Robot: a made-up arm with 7 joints. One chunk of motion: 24 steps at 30 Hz.
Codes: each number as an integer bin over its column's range. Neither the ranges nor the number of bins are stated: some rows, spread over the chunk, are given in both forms.
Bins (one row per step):
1: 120 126 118 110 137 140
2: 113 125 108 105 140 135
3: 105 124 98 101 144 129
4: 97 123 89 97 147 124
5: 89 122 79 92 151 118
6: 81 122 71 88 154 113
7: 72 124 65 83 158 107
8: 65 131 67 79 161 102
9: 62 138 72 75 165 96
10: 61 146 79 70 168 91
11: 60 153 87 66 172 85
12: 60 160 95 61 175 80
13: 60 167 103 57 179 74
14: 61 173 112 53 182 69
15: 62 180 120 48 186 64
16: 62 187 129 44 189 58
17: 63 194 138 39 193 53
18: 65 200 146 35 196 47
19: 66 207 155 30 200 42
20: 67 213 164 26 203 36
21: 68 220 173 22 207 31
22: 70 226 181 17 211 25
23: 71 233 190 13 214 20
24: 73 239 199 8 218 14
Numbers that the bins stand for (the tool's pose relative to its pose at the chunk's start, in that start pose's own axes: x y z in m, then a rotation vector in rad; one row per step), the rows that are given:
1: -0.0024 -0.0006 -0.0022 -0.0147 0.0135 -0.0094
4: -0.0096 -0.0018 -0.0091 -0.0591 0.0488 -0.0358
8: -0.0196 0.0014 -0.0142 -0.1205 0.0982 -0.0720
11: -0.0212 0.0100 -0.0095 -0.1648 0.1371 -0.1000
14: -0.0209 0.0178 -0.0036 -0.2092 0.1724 -0.1264
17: -0.0202 0.0261 0.0025 -0.2569 0.2112 -0.1527
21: -0.0187 0.0363 0.0107 -0.3149 0.2606 -0.1889
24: -0.0171 0.0437 0.0168 -0.3627 0.2994 -0.2169
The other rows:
2: -0.0045 -0.0010 -0.0046 -0.0318 0.0241 -0.0176
3: -0.0071 -0.0014 -0.0069 -0.0454 0.0382 -0.0275
5: -0.0121 -0.0022 -0.0114 -0.0761 0.0629 -0.0456
6: -0.0146 -0.0022 -0.0133 -0.0898 0.0735 -0.0539
7: -0.0174 -0.0014 -0.0147 -0.1068 0.0876 -0.0638
9: -0.0205 0.0041 -0.0131 -0.1341 0.1124 -0.0819
10: -0.0209 0.0073 -0.0114 -0.1512 0.1229 -0.0901
12: -0.0212 0.0127 -0.0076 -0.1819 0.1476 -0.1082
13: -0.0212 0.0155 -0.0058 -0.1955 0.1618 -0.1181
15: -0.0205 0.0206 -0.0018 -0.2262 0.1865 -0.1346
16: -0.0205 0.0233 0.0004 -0.2399 0.1971 -0.1445
18: -0.0196 0.0284 0.0044 -0.2706 0.2218 -0.1626
19: -0.0193 0.0312 0.0065 -0.2876 0.2359 -0.1708
20: -0.0190 0.0335 0.0086 -0.3013 0.2465 -0.1807
22: -0.0180 0.0386 0.0126 -0.3320 0.2747 -0.1988
23: -0.0177 0.0414 0.0147 -0.3456 0.2853 -0.2071

